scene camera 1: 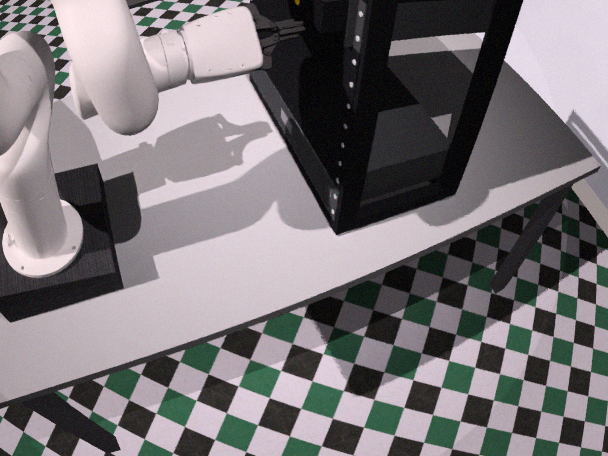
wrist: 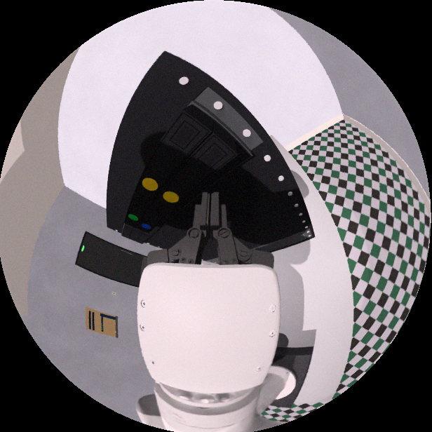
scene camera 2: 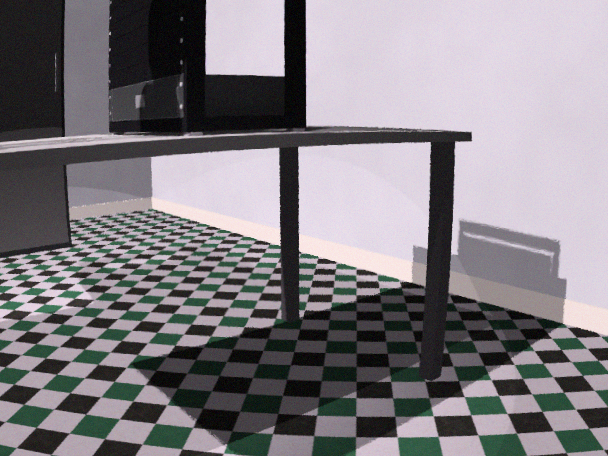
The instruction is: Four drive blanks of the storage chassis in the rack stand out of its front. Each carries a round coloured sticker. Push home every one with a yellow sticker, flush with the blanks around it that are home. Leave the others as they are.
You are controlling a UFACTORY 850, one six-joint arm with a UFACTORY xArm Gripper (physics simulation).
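The storage chassis shows in the wrist view as a dark front with several square blanks. Two blanks with yellow stickers, a left one (wrist: 150, 184) and a right one (wrist: 171, 197), lie near its middle. A green-stickered blank (wrist: 133, 217) and a blue-stickered blank (wrist: 146, 226) lie nearer its far end. In this dark view I cannot tell how far each stands out. My gripper (wrist: 210, 200) (scene camera 1: 303, 26) is shut and empty. In the wrist view its tips are just right of the right yellow sticker, over the dark rack; contact with a blank cannot be told. Part of a yellow sticker (scene camera 1: 297, 2) shows at the top of scene camera 1.
The black rack (scene camera 1: 350, 200) (scene camera 2: 195, 65) (wrist: 145, 95) stands on the table (scene camera 1: 225, 300) (scene camera 2: 380, 137). Its front post with bright holes is right of the gripper in scene camera 1. A dark cabinet (scene camera 2: 30, 65) shows at the left of scene camera 2.
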